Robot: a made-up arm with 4 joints.
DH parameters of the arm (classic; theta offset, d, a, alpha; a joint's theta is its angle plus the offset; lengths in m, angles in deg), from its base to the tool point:
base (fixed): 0 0.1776 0 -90
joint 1: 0 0.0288 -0.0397 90
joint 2: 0 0.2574 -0.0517 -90
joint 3: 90 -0.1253 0.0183 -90
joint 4: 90 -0.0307 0.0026 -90
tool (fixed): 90 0.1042 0 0
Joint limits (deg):
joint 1: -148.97..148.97
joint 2: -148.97..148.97
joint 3: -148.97..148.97
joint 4: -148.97..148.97
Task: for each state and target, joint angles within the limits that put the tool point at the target. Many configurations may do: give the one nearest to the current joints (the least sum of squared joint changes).
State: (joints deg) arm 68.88 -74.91 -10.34 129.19
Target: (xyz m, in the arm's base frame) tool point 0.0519 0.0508 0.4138
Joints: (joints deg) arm 26.92 -90.47 2.09 93.57
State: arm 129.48 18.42 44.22 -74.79
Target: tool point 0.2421 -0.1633 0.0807
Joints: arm 99.59 27.48 52.67 -57.13
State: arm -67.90 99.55 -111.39 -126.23
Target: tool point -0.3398 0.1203 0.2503
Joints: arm -100.86 110.00 -110.93 -135.99
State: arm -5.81 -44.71 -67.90 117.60
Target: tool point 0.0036 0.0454 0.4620
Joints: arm 14.25 -73.79 -60.02 89.58
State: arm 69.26 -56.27 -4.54 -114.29
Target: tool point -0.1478 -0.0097 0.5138
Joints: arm 22.81 -75.63 -13.30 -85.22
